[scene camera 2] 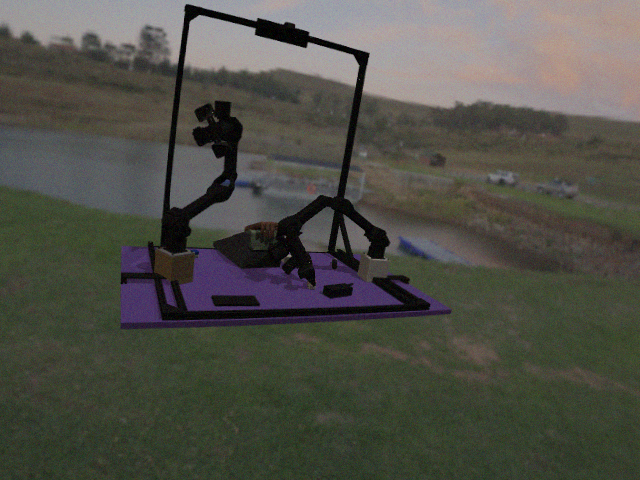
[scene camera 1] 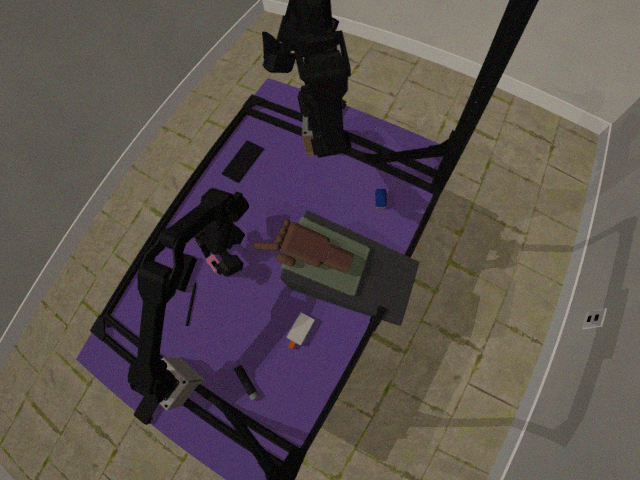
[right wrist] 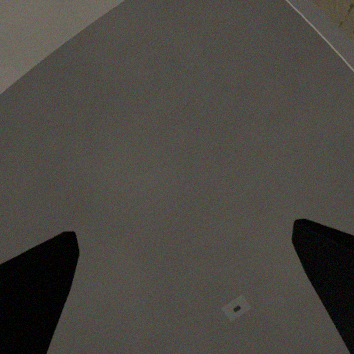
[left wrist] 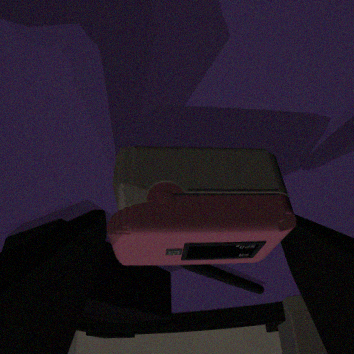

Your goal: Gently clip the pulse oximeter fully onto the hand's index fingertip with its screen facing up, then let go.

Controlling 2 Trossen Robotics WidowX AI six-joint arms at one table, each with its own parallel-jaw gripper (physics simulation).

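Where they show: left gripper, fingertip midpoint: [scene camera 2: 313, 282] [scene camera 1: 213, 265] [left wrist: 194, 223]; right gripper, fingertip midpoint: [scene camera 2: 206, 133] [scene camera 1: 269, 12] [right wrist: 186, 236]; left arm's base, link origin: [scene camera 2: 375, 256] [scene camera 1: 164, 383]; right arm's base, link origin: [scene camera 2: 175, 250].
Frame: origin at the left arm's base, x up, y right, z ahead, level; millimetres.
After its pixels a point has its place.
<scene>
The pulse oximeter [scene camera 1: 211, 261] {x -73, y -147, z 333 mm} [left wrist: 200, 225] {x -74, y -136, z 349 mm}, pink on one half and grey on the other, sits between the fingers of my left gripper [scene camera 1: 219, 265] {x -86, y -139, z 326 mm} [scene camera 2: 305, 274] {x -86, y -139, z 326 mm} [left wrist: 194, 223] {x -86, y -139, z 326 mm}. The fingers stand open beside it. Its dark screen shows in the left wrist view. It is low over the purple mat [scene camera 1: 280, 181] {x -105, y -154, z 667 mm}, left of the brown hand [scene camera 1: 314, 248] {x 76, y 120, z 514 mm}. The hand's index finger [scene camera 1: 266, 246] points left, bare, a short gap from the oximeter. My right gripper [scene camera 1: 309, 139] [scene camera 2: 213, 111] [right wrist: 186, 236] {x 428, y -170, z 797 mm} is open and empty, raised high at the back.
The hand lies on a green pad [scene camera 1: 348, 282] {x 2, y 226, z 506 mm} over a grey board [scene camera 1: 391, 286] {x -57, y 321, z 574 mm}. On the mat lie a blue cylinder [scene camera 1: 380, 197] {x -73, y 148, z 786 mm}, a white box with an orange tip [scene camera 1: 300, 329] {x -77, y 187, z 337 mm}, a thin black pen [scene camera 1: 190, 305] {x -97, y -123, z 189 mm}, a black marker [scene camera 1: 246, 381] {x -81, y 155, z 132 mm} and a flat black rectangle [scene camera 1: 243, 161] {x -97, y -306, z 655 mm}.
</scene>
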